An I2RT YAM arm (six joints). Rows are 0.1 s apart.
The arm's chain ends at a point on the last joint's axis. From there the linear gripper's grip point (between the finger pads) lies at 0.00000 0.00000 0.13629 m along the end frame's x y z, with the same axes.
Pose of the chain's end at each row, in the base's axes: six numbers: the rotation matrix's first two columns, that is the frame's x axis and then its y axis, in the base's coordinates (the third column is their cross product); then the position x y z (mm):
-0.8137 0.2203 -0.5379 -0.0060 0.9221 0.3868 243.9 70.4 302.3
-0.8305 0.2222 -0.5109 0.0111 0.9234 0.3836 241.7 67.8 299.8
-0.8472 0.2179 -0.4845 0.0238 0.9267 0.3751 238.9 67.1 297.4
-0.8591 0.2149 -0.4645 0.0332 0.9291 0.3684 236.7 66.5 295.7
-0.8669 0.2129 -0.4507 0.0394 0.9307 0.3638 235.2 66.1 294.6
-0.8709 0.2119 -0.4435 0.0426 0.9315 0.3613 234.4 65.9 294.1
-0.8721 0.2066 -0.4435 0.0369 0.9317 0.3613 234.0 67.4 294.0
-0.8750 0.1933 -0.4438 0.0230 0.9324 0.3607 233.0 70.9 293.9
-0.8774 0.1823 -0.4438 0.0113 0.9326 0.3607 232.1 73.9 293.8
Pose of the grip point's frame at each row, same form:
-0.8137 0.2203 -0.5379 -0.0060 0.9221 0.3868 323.1 113.7 200.2
-0.8305 0.2222 -0.5109 0.0111 0.9234 0.3836 317.6 110.4 194.9
-0.8472 0.2179 -0.4845 0.0238 0.9267 0.3751 311.2 108.8 189.7
-0.8591 0.2149 -0.4645 0.0332 0.9291 0.3684 306.3 107.5 185.9
-0.8669 0.2129 -0.4507 0.0394 0.9307 0.3638 302.9 106.7 183.5
-0.8709 0.2119 -0.4435 0.0426 0.9315 0.3613 301.1 106.2 182.3
-0.8721 0.2066 -0.4435 0.0369 0.9317 0.3613 300.5 108.1 182.2
-0.8750 0.1933 -0.4438 0.0230 0.9324 0.3607 298.9 112.5 182.1
-0.8774 0.1823 -0.4438 0.0113 0.9326 0.3607 297.5 116.3 182.0

